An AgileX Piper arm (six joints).
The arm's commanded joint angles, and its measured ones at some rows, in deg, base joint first. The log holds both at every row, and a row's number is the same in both.
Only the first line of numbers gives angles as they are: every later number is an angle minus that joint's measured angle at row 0.
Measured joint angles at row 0:
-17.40 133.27 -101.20 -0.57 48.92 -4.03
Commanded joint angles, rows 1 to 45:
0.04 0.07 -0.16 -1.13 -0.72 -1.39
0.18 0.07 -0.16 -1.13 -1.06 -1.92
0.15 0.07 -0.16 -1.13 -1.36 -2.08
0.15 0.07 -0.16 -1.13 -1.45 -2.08
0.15 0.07 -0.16 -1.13 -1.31 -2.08
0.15 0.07 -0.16 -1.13 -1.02 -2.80
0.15 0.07 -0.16 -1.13 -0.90 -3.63
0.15 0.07 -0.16 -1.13 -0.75 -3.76
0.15 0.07 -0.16 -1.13 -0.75 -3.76
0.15 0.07 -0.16 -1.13 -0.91 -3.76
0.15 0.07 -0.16 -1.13 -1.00 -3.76
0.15 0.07 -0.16 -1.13 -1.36 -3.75
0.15 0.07 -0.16 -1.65 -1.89 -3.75
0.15 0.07 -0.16 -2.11 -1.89 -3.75
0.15 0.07 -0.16 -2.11 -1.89 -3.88
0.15 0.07 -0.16 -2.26 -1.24 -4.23
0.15 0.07 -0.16 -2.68 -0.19 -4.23
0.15 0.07 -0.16 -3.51 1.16 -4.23
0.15 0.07 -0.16 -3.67 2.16 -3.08
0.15 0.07 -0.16 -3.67 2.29 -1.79
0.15 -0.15 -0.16 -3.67 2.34 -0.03
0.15 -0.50 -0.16 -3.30 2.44 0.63
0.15 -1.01 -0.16 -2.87 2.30 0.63
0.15 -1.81 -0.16 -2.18 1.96 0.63
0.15 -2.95 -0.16 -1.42 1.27 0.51
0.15 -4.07 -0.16 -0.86 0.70 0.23
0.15 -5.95 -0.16 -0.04 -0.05 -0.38
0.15 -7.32 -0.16 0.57 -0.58 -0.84
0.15 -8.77 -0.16 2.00 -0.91 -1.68
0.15 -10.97 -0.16 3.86 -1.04 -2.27
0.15 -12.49 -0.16 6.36 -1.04 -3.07
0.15 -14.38 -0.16 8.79 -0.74 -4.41
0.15 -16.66 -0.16 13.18 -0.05 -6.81
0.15 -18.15 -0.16 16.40 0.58 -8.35
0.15 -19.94 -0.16 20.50 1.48 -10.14
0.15 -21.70 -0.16 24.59 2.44 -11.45
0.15 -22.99 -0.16 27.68 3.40 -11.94
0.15 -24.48 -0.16 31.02 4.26 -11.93
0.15 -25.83 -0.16 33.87 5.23 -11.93
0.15 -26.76 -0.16 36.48 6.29 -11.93
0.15 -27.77 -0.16 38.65 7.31 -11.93
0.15 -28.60 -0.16 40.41 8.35 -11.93
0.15 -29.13 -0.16 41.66 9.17 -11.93
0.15 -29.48 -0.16 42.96 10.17 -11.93
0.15 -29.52 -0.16 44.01 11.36 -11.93
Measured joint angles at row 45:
0.00 -28.10 0.00 38.48 7.29 -10.92
